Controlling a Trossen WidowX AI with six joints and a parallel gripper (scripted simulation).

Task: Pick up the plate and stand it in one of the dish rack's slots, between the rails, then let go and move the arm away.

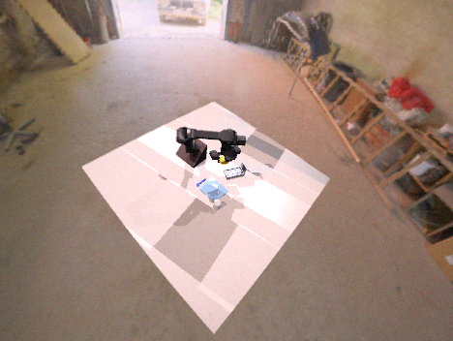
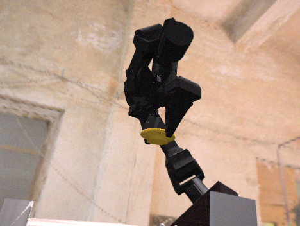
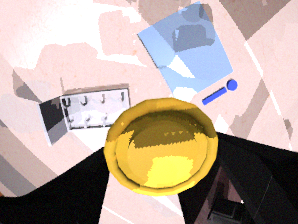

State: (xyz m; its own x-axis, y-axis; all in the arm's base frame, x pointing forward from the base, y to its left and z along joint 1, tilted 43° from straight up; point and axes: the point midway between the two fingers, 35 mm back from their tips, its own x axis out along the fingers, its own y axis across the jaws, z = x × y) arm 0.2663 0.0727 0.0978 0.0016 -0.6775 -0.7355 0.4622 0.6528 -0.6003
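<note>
Right now my gripper tip is 160 mm above the grey dish rack, 100 mm to the right of it and 40 mm short of it. From my gripper tip the other things lie so: yellow plate (10 mm above); then white cup (190 mm to the right, 160 mm below, 120 mm ahead); then blue mat (180 mm below, 110 mm to the right, 30 mm ahead).
</note>
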